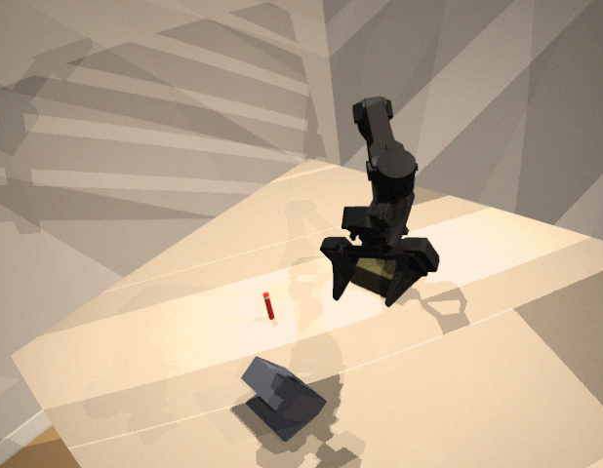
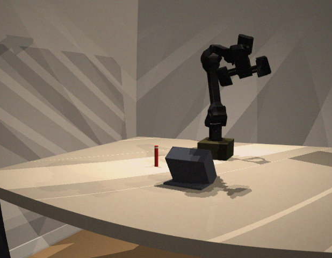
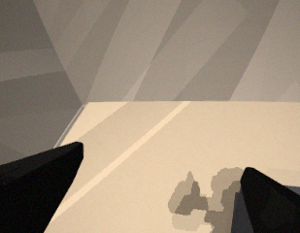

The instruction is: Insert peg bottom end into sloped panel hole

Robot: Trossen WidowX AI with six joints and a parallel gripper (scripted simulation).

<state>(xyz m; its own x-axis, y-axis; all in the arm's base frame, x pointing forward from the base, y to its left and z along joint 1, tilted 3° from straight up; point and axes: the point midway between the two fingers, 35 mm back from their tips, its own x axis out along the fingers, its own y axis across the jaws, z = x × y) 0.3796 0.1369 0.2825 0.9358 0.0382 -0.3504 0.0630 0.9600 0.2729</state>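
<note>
Now: the red peg 16 cm behind my gripper tip, 33 cm to the right of it and 27 cm below it. The rest, counted from my gripper tip: flat foot plate: 6 cm ahead, 17 cm to the right, 32 cm below; sloped panel: 4 cm ahead, 16 cm to the right, 27 cm below.
</note>
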